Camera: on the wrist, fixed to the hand. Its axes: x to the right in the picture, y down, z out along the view.
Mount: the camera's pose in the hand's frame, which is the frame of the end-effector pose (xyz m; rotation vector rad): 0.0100 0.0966 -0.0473 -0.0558 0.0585 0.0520
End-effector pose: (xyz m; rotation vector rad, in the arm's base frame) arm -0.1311 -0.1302 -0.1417 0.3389 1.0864 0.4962
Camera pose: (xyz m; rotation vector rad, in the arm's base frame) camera -0.1909 -0.0425 -0.1218 0.3058 1.1204 0.5847
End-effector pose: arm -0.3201 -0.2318 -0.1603 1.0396 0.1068 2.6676
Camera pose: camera -0.3810 -0.3202 -0.1726 0.9603 0.0171 2.7317
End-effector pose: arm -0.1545 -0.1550 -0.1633 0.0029 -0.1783 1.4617
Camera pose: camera -0.2434 -0.1291 -0.2190 -0.0903 -0.1725 1.5064
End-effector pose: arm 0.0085 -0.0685 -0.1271 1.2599 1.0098 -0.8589
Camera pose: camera 0.0958 -0.0091 -0.1046 1.2646 1.0362 -0.7528
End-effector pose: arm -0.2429 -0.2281 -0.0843 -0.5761 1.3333 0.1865
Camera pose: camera -0.3243 -0.1716 -0.1273 -0.5981 1.4042 0.2517
